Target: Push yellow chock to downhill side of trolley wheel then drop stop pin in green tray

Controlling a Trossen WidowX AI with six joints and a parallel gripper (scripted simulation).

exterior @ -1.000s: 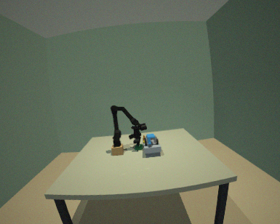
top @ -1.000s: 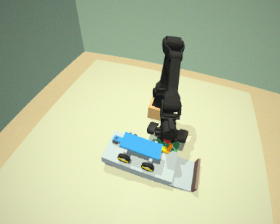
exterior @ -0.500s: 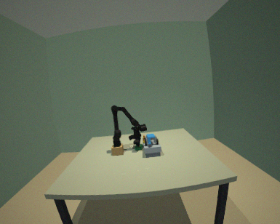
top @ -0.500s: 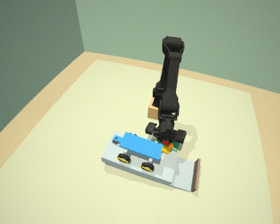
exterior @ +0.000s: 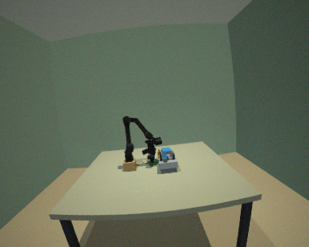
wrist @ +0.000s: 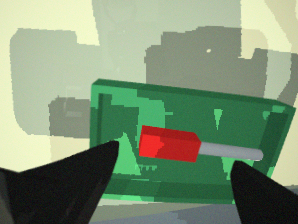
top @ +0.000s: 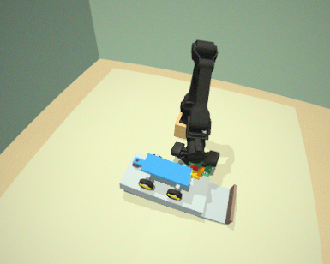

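Now: gripper tip 20 mm to the right of the red-headed stop pin and 20 mm above it. From my gripper tip the other things lie so: brown end stop (120 mm ahead, 180 mm to the left); then blue trolley (130 mm ahead, 90 mm to the right, 90 mm above); then green tray (10 mm to the left, 30 mm below).
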